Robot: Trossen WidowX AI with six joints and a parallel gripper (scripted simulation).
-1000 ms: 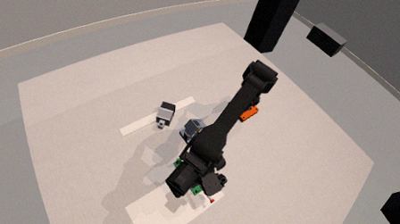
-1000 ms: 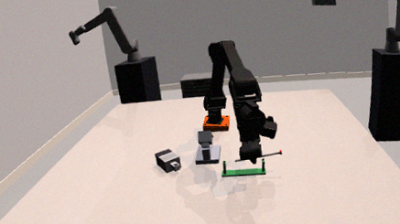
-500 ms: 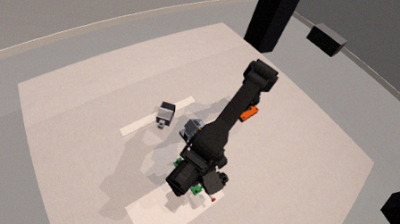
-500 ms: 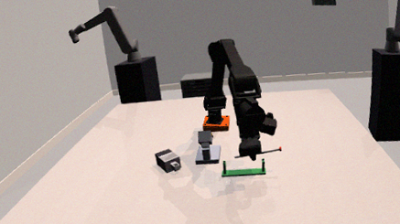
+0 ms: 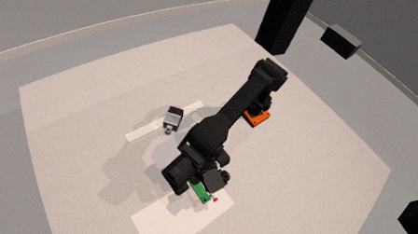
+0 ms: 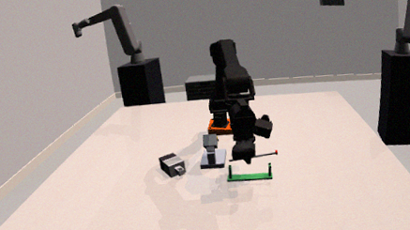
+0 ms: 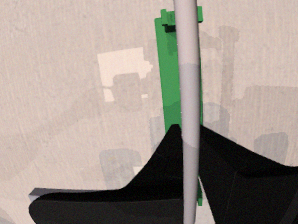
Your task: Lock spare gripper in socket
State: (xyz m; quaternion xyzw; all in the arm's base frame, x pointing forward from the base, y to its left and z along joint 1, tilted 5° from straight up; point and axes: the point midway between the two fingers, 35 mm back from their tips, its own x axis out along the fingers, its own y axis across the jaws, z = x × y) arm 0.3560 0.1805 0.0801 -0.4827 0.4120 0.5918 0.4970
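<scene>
Right now the green pin rest is 3 cm below my gripper tip. Also, from my gripper tip: spare gripper: 25 cm to the right, 3 cm below, 1 cm behind; then grey mount: 14 cm to the right, 8 cm behind.
</scene>
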